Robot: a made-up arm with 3 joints. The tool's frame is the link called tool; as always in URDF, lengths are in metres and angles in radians. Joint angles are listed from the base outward.
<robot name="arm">
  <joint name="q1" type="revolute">
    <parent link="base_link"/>
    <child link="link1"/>
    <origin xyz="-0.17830 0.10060 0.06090" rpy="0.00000 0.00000 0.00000"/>
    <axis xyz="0 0 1"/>
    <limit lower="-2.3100" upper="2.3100"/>
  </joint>
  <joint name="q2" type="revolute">
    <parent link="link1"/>
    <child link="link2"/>
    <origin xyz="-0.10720 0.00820 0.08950" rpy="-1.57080 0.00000 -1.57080"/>
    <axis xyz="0 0 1"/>
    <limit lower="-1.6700" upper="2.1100"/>
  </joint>
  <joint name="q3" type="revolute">
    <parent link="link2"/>
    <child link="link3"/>
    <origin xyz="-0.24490 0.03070 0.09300" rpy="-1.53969 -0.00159 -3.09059"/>
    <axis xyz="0 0 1"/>
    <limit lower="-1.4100" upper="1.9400"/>
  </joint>
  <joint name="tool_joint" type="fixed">
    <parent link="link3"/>
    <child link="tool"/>
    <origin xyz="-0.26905 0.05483 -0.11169" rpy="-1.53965 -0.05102 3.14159"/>
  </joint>
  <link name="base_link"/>
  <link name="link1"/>
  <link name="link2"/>
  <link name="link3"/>
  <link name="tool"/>
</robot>
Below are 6 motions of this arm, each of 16 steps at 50 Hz.
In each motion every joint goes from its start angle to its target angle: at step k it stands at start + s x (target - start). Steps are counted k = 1, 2, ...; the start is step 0. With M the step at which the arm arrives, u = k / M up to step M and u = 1 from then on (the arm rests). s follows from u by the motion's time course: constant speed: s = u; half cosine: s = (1 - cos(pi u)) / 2; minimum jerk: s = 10 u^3 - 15 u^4 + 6 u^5.
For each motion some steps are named. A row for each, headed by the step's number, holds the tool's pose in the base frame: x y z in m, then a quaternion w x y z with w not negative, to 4 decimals.
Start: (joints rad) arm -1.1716 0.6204 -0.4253
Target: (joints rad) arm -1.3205 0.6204 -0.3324
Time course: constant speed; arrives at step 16
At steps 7, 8, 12, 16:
7: -0.1273 0.2980 0.0419 0.1825 0.2116 0.7557 -0.5924
8: -0.1257 0.2960 0.0413 0.1820 0.2134 0.7540 -0.5939
12: -0.1194 0.2880 0.0390 0.1796 0.2209 0.7475 -0.6002
16: -0.1136 0.2798 0.0369 0.1771 0.2281 0.7408 -0.6065

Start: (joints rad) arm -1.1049 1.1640 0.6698
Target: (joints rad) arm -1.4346 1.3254 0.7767
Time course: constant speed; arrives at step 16
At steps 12, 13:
12: 0.0100 0.0142 0.1217 0.6712 0.1616 0.3763 -0.6179
13: 0.0090 0.0089 0.1242 0.6677 0.1673 0.3696 -0.6241

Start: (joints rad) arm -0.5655 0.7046 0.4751
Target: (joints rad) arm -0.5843 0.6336 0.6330
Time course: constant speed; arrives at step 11
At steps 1, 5, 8, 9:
1: -0.0738 0.1530 0.0214 0.6897 -0.2053 0.5445 -0.4309
5: -0.0605 0.1447 0.0220 0.6982 -0.2249 0.5251 -0.4316
8: -0.0506 0.1388 0.0227 0.7041 -0.2397 0.5105 -0.4315
9: -0.0472 0.1370 0.0230 0.7060 -0.2446 0.5056 -0.4313

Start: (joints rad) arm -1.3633 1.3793 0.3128
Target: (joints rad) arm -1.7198 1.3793 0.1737
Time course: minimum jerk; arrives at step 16
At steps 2, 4, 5, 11, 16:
2: -0.0209 0.1207 0.0989 0.5866 0.3180 0.4976 -0.5543
4: -0.0211 0.1190 0.0986 0.5749 0.3288 0.4963 -0.5613
5: -0.0212 0.1175 0.0984 0.5645 0.3383 0.4950 -0.5673
11: -0.0203 0.1060 0.0975 0.4757 0.4182 0.4768 -0.6095
16: -0.0194 0.1026 0.0976 0.4501 0.4406 0.4694 -0.6188

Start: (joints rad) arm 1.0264 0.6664 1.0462
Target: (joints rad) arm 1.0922 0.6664 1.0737
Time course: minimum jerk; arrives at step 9
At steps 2, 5, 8, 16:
2: -0.2192 0.3439 0.0690 0.8254 -0.4576 0.0048 0.3306
5: -0.2284 0.3457 0.0709 0.8196 -0.4548 -0.0088 0.3483
8: -0.2352 0.3468 0.0723 0.8151 -0.4525 -0.0187 0.3612
16: -0.2354 0.3469 0.0724 0.8150 -0.4524 -0.0190 0.3616

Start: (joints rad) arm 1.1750 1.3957 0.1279
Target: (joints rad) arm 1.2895 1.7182 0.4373
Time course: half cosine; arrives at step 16
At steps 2, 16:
2: -0.3377 0.1286 0.1024 0.6556 -0.4113 0.5116 0.3733
16: -0.3256 0.1912 0.1577 0.6496 -0.2624 0.4732 0.5341

